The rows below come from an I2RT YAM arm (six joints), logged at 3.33 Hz.
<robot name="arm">
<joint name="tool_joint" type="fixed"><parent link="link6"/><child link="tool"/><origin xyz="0 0 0" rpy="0 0 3.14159"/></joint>
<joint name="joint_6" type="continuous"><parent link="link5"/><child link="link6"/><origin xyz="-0.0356 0 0.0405" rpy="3.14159 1.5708 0"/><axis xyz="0 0 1"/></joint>
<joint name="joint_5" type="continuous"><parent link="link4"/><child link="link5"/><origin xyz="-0.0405 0.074 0.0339" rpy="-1.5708 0 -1.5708"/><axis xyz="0 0 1"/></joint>
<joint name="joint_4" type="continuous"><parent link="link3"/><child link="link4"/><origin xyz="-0.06 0.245 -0.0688" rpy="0 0 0"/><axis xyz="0 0 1"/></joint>
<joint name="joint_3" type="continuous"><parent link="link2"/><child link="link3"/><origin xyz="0.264 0 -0.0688" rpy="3.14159 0 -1.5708"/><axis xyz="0 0 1"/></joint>
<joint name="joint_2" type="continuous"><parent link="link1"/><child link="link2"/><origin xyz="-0.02 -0.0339 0.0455" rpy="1.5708 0 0"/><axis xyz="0 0 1"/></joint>
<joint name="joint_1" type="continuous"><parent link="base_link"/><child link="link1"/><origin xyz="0 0 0.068" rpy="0 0 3.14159"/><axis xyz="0 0 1"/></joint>
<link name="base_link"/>
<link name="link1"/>
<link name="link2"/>
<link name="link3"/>
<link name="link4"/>
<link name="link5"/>
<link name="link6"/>
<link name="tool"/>
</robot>
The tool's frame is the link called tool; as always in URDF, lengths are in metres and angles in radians. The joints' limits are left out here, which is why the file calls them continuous.
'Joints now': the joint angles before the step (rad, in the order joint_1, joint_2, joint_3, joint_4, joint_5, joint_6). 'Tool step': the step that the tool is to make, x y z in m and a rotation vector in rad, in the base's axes. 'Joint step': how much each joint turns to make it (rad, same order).
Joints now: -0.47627 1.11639 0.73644 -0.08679 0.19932 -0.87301
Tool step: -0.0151 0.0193 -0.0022 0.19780 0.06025 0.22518
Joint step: 0.00350 -0.07158 0.01073 -0.22803 -0.26622 0.01339
